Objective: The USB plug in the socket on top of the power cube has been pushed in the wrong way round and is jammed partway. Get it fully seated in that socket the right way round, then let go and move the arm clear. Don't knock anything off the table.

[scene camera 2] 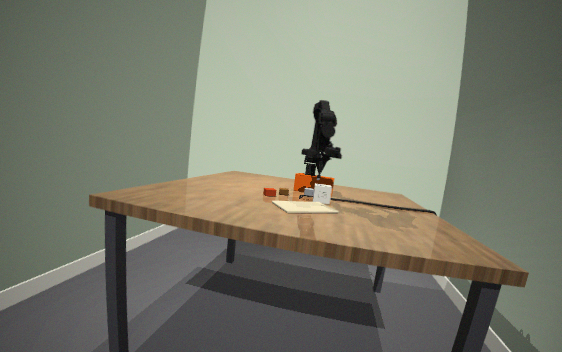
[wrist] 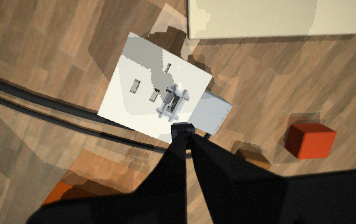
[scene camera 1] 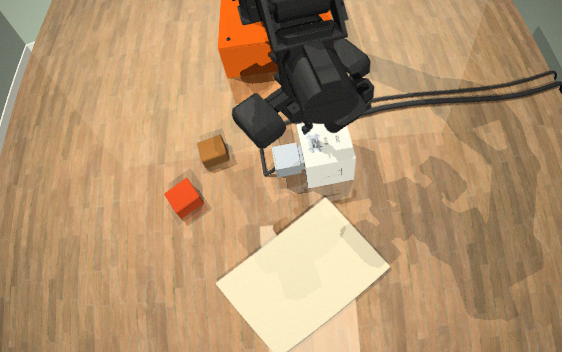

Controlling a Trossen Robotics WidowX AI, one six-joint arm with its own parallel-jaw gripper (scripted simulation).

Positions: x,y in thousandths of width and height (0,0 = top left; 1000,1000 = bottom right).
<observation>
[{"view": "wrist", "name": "my gripper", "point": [524,632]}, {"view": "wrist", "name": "red block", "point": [858,632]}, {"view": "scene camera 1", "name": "my gripper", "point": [549,345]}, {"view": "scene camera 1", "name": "cream sheet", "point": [560,763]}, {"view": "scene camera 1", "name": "red block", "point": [327,564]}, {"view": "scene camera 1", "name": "brown block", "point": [378,430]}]
</observation>
